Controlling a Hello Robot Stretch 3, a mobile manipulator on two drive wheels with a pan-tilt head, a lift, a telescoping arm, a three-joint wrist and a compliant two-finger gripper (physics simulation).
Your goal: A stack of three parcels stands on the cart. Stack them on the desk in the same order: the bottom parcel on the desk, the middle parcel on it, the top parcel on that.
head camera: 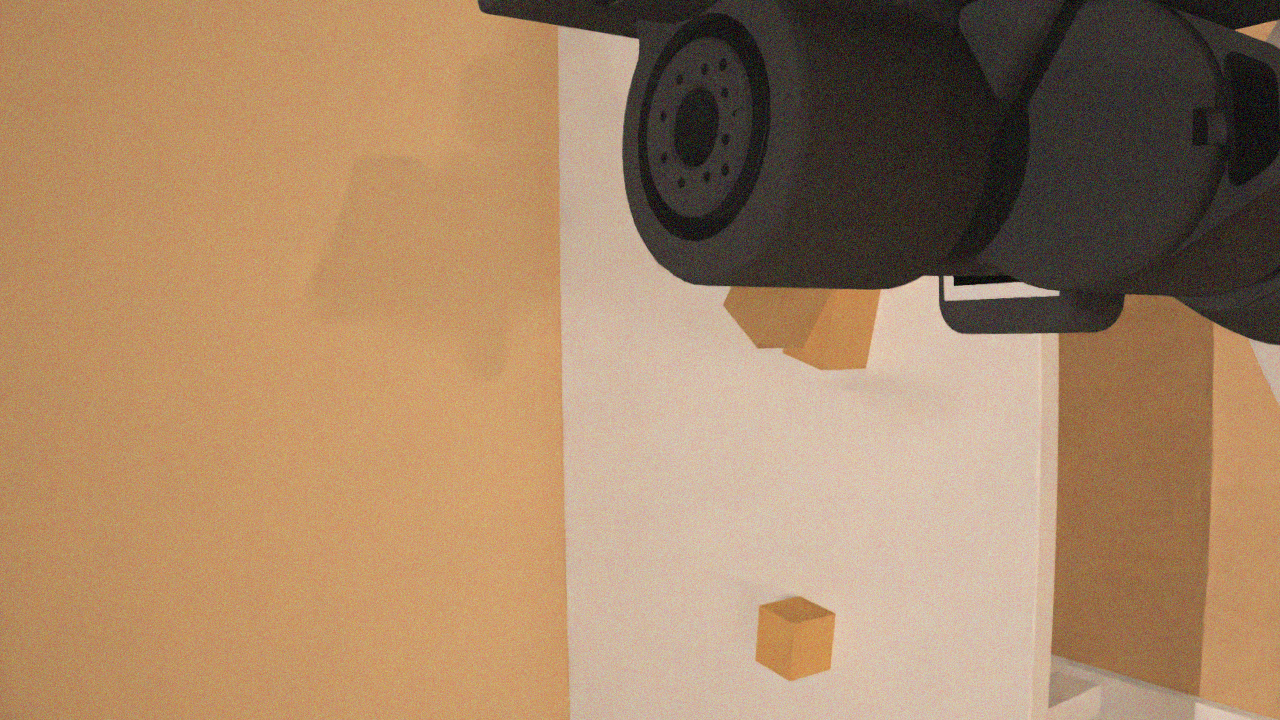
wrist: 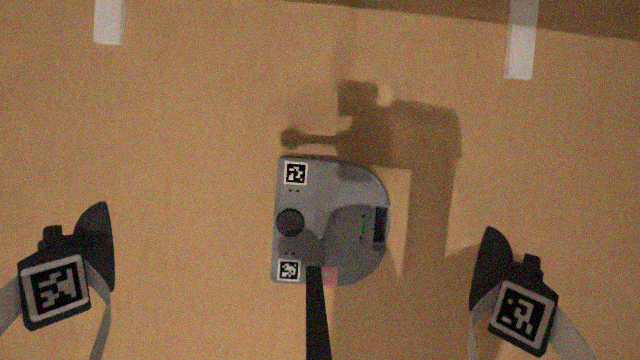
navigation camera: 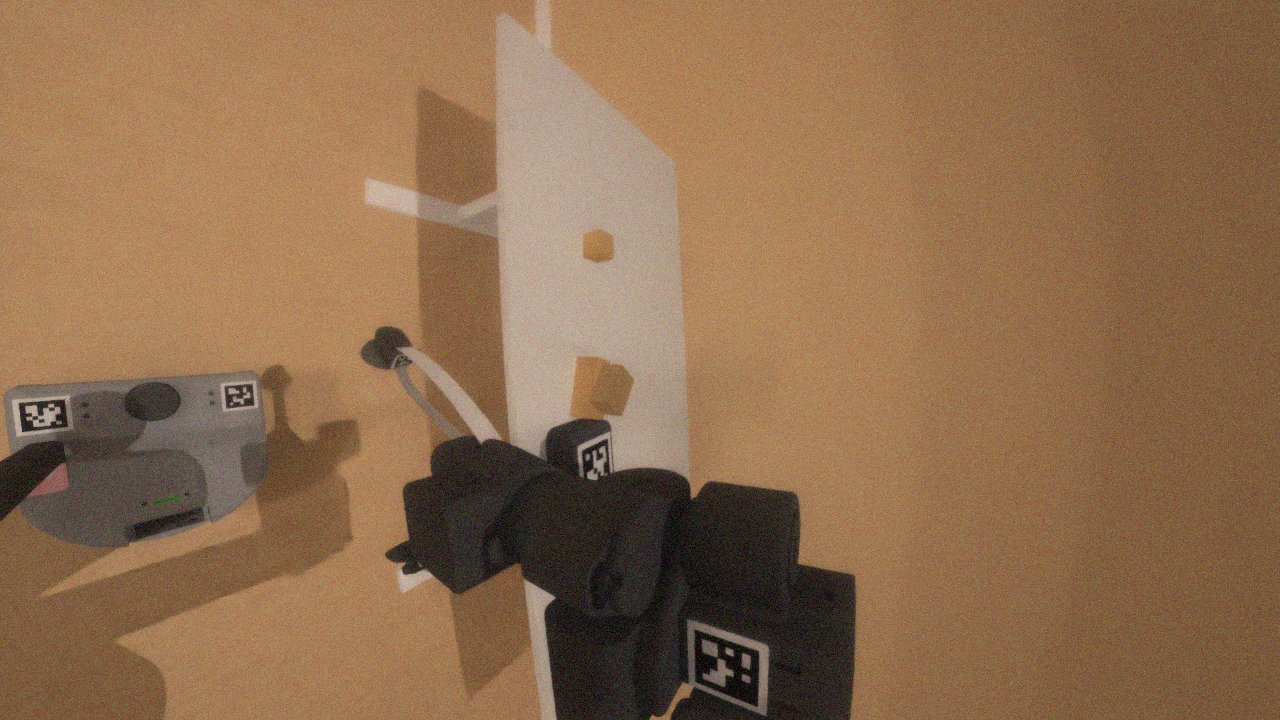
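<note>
A larger orange-brown parcel stands on the white desk. A second parcel rests on it, turned relative to it; my wrist hides part of both in the head view. A small cube-shaped parcel stands apart on the desk. My gripper is open, fingers wide apart with nothing between them. It hangs beyond the desk's edge on my base's side, over the floor. Its fingertips do not show in the head view. No cart can be made out.
My base stands on the orange-brown floor beside the desk, apart from its edge. White desk feet stick out on that side. My dark wrist extends over the desk, close to the two stacked parcels.
</note>
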